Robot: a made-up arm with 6 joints. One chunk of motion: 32 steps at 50 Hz.
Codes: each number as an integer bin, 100 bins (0 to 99) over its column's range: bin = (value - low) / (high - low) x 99, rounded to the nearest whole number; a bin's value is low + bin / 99 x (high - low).
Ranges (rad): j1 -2.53..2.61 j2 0..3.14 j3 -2.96..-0.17 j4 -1.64..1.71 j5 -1.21..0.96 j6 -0.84..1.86
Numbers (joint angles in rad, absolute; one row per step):
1: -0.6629 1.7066 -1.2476 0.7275 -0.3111 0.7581
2: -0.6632 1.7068 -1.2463 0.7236 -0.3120 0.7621
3: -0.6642 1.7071 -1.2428 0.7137 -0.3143 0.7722
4: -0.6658 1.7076 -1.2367 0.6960 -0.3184 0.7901
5: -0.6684 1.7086 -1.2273 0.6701 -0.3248 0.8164
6: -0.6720 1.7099 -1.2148 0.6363 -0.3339 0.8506
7: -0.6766 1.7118 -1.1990 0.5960 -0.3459 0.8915
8: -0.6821 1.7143 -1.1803 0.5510 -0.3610 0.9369
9: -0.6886 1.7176 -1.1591 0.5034 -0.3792 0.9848
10: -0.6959 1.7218 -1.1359 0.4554 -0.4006 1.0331
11: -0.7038 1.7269 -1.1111 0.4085 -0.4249 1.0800
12: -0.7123 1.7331 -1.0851 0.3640 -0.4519 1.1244
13: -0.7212 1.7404 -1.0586 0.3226 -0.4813 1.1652
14: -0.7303 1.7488 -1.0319 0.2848 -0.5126 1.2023
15: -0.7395 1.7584 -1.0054 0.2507 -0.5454 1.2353
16: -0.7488 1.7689 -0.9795 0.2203 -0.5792 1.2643
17: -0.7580 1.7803 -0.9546 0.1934 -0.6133 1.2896
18: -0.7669 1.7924 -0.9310 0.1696 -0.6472 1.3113
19: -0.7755 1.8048 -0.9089 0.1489 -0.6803 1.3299
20: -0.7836 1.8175 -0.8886 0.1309 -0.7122 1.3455
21: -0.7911 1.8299 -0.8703 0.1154 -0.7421 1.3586
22: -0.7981 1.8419 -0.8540 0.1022 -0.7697 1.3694
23: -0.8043 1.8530 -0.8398 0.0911 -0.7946 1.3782
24: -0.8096 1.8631 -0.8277 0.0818 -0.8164 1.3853
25: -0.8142 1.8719 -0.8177 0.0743 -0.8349 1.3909
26: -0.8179 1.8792 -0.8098 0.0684 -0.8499 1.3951
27: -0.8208 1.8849 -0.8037 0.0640 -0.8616 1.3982
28: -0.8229 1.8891 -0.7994 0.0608 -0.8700 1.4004
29: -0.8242 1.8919 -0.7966 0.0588 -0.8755 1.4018
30: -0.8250 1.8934 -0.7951 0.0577 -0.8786 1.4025
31: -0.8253 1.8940 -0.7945 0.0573 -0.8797 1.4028
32: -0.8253 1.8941 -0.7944 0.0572 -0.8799 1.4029
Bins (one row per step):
1: 36 54 61 70 41 59
2: 36 54 61 70 41 59
3: 36 54 61 70 41 59
4: 36 54 61 69 41 60
5: 36 54 61 68 40 61
6: 36 54 62 67 40 62
7: 36 54 62 66 39 63
8: 36 54 63 65 39 65
9: 35 54 64 63 38 67
10: 35 54 65 62 37 69
11: 35 54 66 61 36 70
12: 35 55 67 59 35 72
13: 35 55 67 58 33 74
14: 35 55 68 57 32 75
15: 34 55 69 56 30 76
16: 34 56 70 55 29 77
17: 34 56 71 54 27 78
18: 34 57 72 53 26 79
19: 34 57 73 53 24 80
20: 34 57 74 52 23 80
21: 33 58 74 52 21 81
22: 33 58 75 51 20 81
23: 33 58 75 51 19 81
24: 33 59 76 51 18 82
25: 33 59 76 51 17 82
26: 33 59 76 50 16 82
27: 33 59 77 50 16 82
28: 33 60 77 50 16 82
29: 33 60 77 50 15 82
30: 33 60 77 50 15 82
31: 33 60 77 50 15 82
32: 33 60 77 50 15 82

